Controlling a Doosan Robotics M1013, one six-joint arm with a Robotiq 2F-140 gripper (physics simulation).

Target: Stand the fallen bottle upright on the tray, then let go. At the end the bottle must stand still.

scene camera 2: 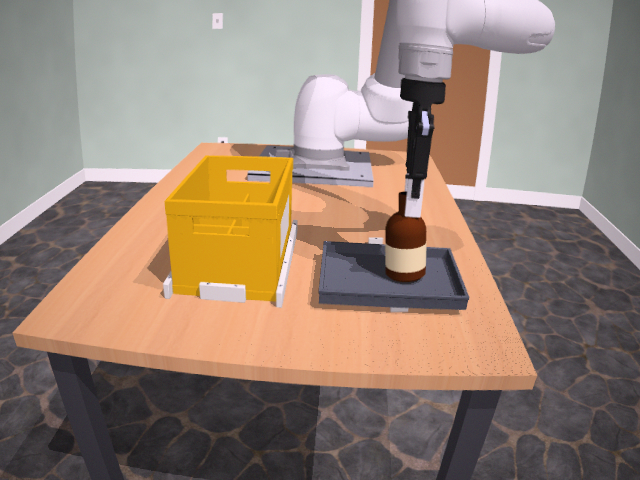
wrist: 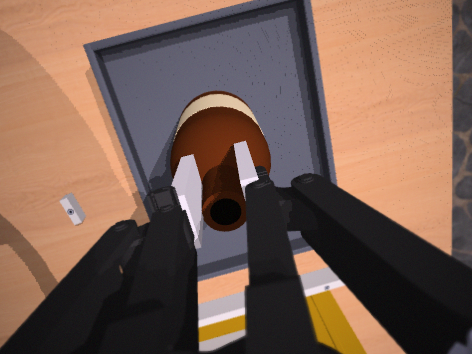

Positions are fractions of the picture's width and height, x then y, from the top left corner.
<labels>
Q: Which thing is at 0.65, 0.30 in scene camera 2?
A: The gripper.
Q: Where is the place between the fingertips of the gripper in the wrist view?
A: At 0.47, 0.48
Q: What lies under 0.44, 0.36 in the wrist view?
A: A brown bottle.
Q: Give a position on a dark grey tray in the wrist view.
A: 0.31, 0.22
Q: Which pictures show the brown bottle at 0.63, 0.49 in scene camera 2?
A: Scene camera 2 and the wrist view: all of them.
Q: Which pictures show the dark grey tray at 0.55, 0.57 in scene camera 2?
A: Scene camera 2 and the wrist view: all of them.
</labels>
